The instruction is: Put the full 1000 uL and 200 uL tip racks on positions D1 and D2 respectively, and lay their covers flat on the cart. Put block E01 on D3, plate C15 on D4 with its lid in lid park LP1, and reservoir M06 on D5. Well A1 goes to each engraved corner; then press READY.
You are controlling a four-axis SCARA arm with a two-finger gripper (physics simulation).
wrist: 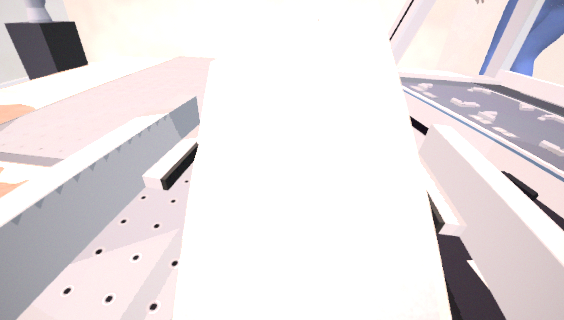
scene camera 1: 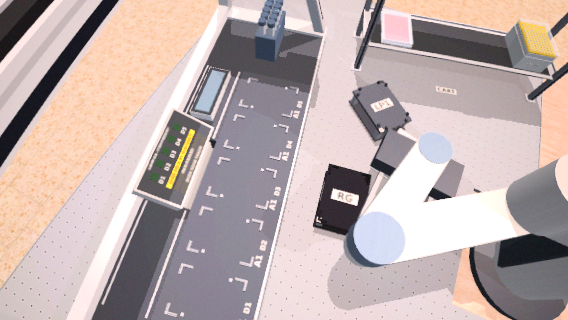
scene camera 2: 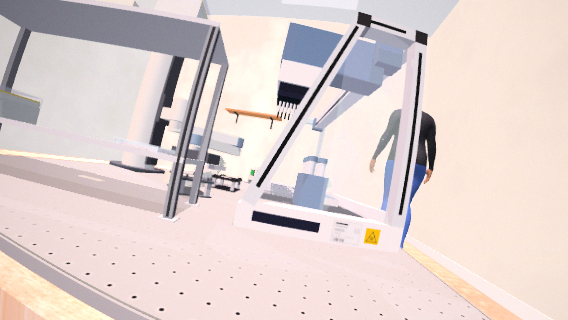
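My gripper [wrist: 306,127] is shut on a broad white object [wrist: 305,125], overexposed in the wrist view, its kind unclear. In scene camera 1 the arm hides the fingertips. The deck [scene camera 1: 235,190] shows corner marks for D1 to D5, with no labware on the visible marks. Lid park LP1 [scene camera 1: 379,119] is a dark stand with no lid on it. A yellow-topped tip rack [scene camera 1: 537,41] [scene camera 2: 19,107] and a pink-topped item [scene camera 1: 396,28] stand on the cart [scene camera 1: 369,35] [scene camera 2: 100,30]. The status panel [scene camera 1: 175,157] shows a yellow bar.
A dark stand marked RG [scene camera 1: 345,180] is beside the arm, near the deck's edge. A blue block with capped tubes [scene camera 1: 270,42] [scene camera 2: 311,190] stands at the deck's far end. The cart's posts and the white deck frame [scene camera 2: 410,135] rise as obstacles. A person [scene camera 2: 425,145] stands behind the frame.
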